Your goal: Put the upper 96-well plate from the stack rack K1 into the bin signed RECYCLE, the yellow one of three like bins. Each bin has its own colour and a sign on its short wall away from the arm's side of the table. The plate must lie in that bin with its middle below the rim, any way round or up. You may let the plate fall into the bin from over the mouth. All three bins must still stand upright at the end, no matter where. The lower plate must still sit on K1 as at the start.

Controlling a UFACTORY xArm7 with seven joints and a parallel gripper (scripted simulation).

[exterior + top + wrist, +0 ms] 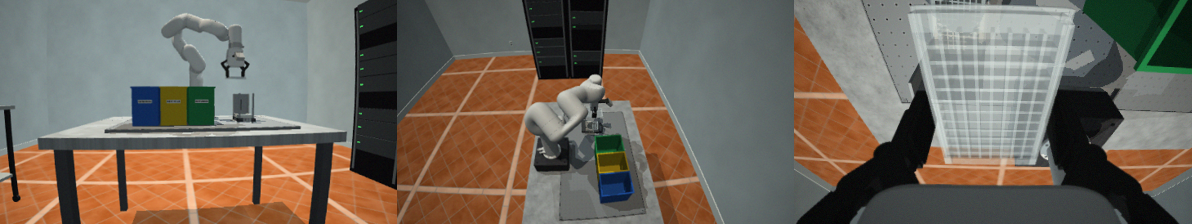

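Now: hand 2 cm short of the yellow recycle bin, 36 cm to the left of it and 16 cm above it. Round my hand: green bin: 4 cm ahead, 23 cm to the right, 16 cm below; then blue bin: 1 cm behind, 49 cm to the right, 16 cm below.
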